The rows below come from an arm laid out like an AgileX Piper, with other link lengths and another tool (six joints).
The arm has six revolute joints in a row. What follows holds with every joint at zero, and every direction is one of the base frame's. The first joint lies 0.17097 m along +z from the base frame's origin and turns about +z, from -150 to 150 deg. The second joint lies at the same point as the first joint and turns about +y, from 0 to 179.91 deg. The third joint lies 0.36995 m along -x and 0.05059 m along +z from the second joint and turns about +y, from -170 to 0 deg. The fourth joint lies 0.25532 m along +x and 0.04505 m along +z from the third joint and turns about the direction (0.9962, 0, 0.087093), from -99.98 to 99.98 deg. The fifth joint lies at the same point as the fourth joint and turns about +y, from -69.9 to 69.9 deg. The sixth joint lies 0.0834 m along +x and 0.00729 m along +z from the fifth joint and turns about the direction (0.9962, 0, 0.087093), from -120 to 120 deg. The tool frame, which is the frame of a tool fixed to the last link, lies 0.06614 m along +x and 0.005 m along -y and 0.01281 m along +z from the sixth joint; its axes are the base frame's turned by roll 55.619, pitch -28.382 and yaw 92.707 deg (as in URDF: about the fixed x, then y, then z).
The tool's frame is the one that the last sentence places.
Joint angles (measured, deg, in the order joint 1, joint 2, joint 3, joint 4, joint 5, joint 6), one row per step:
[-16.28, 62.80, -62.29, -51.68, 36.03, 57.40]
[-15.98, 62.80, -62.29, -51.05, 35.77, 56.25]
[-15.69, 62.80, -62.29, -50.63, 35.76, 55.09]
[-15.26, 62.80, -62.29, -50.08, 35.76, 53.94]
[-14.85, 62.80, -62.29, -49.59, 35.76, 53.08]
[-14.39, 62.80, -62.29, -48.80, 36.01, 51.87]
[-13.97, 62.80, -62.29, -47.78, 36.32, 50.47]
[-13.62, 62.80, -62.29, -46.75, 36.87, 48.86]
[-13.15, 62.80, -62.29, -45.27, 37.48, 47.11]
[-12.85, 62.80, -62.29, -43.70, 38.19, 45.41]
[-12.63, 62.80, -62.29, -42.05, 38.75, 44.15]
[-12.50, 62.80, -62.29, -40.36, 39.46, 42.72]
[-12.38, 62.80, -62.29, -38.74, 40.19, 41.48]
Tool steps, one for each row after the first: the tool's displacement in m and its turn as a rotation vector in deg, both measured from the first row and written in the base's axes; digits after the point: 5 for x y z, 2 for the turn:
[0.00156, 0.00207, -0.00034, -0.23, 0.45, 0.90]
[0.00255, 0.00364, -0.00077, -0.62, 1.10, 1.58]
[0.00389, 0.00588, -0.00137, -0.88, 1.71, 2.41]
[0.00512, 0.00798, -0.00192, -1.01, 2.14, 3.13]
[0.00614, 0.01029, -0.00319, -1.03, 2.86, 3.85]
[0.00703, 0.01260, -0.00483, -0.95, 3.68, 4.59]
[0.00735, 0.01442, -0.00684, -0.94, 4.79, 5.18]
[0.00799, 0.01716, -0.00949, -0.59, 5.91, 5.97]
[0.00808, 0.01928, -0.01243, -0.08, 7.04, 6.57]
[0.00825, 0.02140, -0.01524, 0.77, 7.77, 7.08]
[0.00799, 0.02316, -0.01832, 1.60, 8.70, 7.52]
[0.00764, 0.02491, -0.02136, 2.50, 9.55, 7.89]

